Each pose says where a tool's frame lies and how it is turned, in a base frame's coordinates. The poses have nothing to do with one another.
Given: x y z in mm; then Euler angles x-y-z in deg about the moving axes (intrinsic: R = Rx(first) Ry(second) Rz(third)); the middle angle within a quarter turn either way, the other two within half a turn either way.
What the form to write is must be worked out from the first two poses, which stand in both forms.
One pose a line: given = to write
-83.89 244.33 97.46 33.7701 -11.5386 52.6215 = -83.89 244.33 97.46 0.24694 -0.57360 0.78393
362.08 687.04 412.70 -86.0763 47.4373 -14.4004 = 362.08 687.04 412.70 -1.52355 -0.20064 -0.83853
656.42 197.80 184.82 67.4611 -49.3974 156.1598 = 656.42 197.80 184.82 -1.31718 -0.10733 2.21270
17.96 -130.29 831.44 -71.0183 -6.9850 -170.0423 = 17.96 -130.29 831.44 1.23938 -0.12488 -2.96991
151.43 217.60 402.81 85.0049 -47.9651 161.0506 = 151.43 217.60 402.81 -1.51034 -0.26544 2.28667
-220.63 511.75 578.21 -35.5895 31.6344 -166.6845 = -220.63 511.75 578.21 0.59448 -0.58128 3.00990
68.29 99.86 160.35 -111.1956 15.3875 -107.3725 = 68.29 99.86 160.35 2.32649 -1.03758 2.17287
